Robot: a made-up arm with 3 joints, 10 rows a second.
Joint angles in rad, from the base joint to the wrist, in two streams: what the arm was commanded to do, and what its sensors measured. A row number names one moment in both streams.
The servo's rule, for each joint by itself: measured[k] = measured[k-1] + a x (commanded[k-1-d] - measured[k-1]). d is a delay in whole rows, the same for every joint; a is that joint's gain. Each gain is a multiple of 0.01, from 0.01 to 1. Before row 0 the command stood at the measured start. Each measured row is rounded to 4 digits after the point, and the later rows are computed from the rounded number. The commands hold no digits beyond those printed.
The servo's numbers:
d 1
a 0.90 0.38 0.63
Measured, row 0:
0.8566, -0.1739, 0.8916
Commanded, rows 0 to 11:
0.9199, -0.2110, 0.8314
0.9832, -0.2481, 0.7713
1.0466, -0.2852, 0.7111
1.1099, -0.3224, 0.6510
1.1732, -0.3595, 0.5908
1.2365, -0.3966, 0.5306
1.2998, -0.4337, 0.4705
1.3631, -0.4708, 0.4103
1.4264, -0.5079, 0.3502
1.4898, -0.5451, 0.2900
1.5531, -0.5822, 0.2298
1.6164, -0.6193, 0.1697
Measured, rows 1 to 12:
0.8566, -0.1739, 0.8916
0.9136, -0.1880, 0.8537
0.9762, -0.2108, 0.8018
1.0396, -0.2391, 0.7447
1.1029, -0.2708, 0.6857
1.1662, -0.3045, 0.6259
1.2295, -0.3395, 0.5659
1.2928, -0.3753, 0.5058
1.3561, -0.4116, 0.4456
1.4194, -0.4482, 0.3855
1.4828, -0.4850, 0.3253
1.5461, -0.5219, 0.2651

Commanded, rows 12 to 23:
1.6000, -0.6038, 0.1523
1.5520, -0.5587, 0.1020
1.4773, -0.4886, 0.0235
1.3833, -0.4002, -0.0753
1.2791, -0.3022, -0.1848
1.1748, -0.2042, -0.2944
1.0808, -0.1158, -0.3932
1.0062, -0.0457, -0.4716
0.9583, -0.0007, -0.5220
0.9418, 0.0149, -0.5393
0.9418, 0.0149, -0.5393
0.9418, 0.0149, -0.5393
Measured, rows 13 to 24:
1.6094, -0.5589, 0.2050
1.6009, -0.5760, 0.1718
1.5569, -0.5694, 0.1278
1.4853, -0.5387, 0.0621
1.3935, -0.4861, -0.0245
1.2905, -0.4162, -0.1255
1.1864, -0.3356, -0.2319
1.0914, -0.2521, -0.3335
1.0147, -0.1737, -0.4205
0.9639, -0.1080, -0.4844
0.9440, -0.0613, -0.5190
0.9420, -0.0323, -0.5318

